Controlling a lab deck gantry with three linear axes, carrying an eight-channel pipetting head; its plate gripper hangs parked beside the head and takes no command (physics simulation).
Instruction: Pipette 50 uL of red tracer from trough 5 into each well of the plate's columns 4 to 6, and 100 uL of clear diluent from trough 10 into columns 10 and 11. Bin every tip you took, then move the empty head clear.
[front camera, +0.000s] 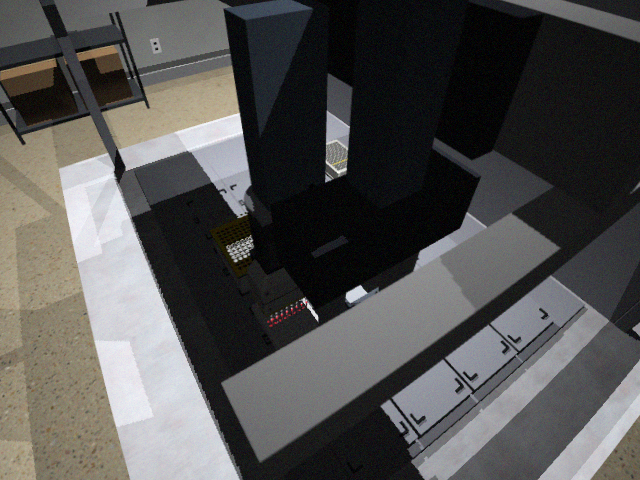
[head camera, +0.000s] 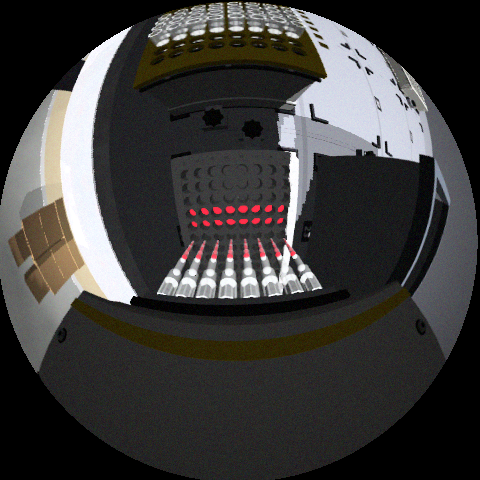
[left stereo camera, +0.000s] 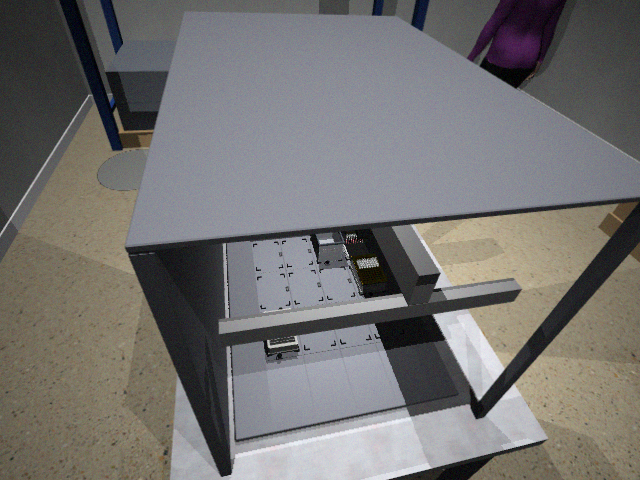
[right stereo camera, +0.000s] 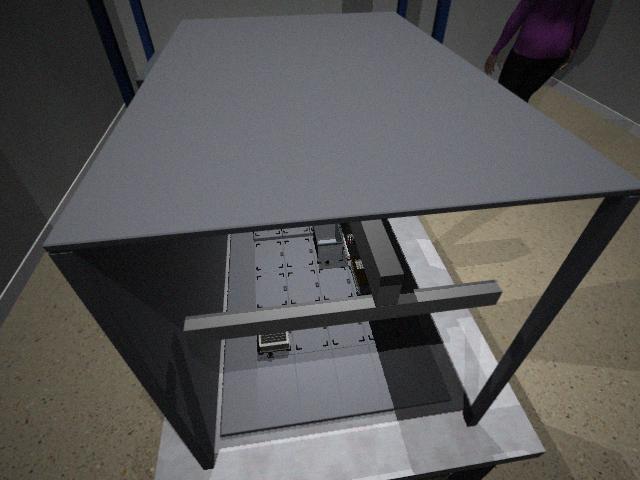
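Observation:
The pipetting head (front camera: 266, 286) (head camera: 240, 400) is over the plate (front camera: 311, 310) (head camera: 180, 162) (left stereo camera: 353, 238). It carries a row of tips (head camera: 229, 280) with red liquid in their lower ends. The tip ends are close to the wells beside two red-filled columns (head camera: 243, 221); whether they are inside wells cannot be told. The yellow tip rack (front camera: 219, 232) (head camera: 150, 77) (left stereo camera: 373, 279) still holds several columns of tips. The trough holder (left stereo camera: 281, 347) (right stereo camera: 273, 347) stands far from the head. The bin (left stereo camera: 330, 253) (right stereo camera: 329, 253) is beside the plate. The parked gripper's fingers cannot be made out.
A gantry beam (left stereo camera: 408, 263) (right stereo camera: 382, 258) reaches over the plate side of the deck. A cross rail (front camera: 382, 335) (left stereo camera: 320, 312) (right stereo camera: 310, 315) passes in front. The enclosure roof (left stereo camera: 361, 118) (right stereo camera: 336, 118) covers the deck. A person in purple (left stereo camera: 522, 41) (right stereo camera: 553, 36) stands beyond it.

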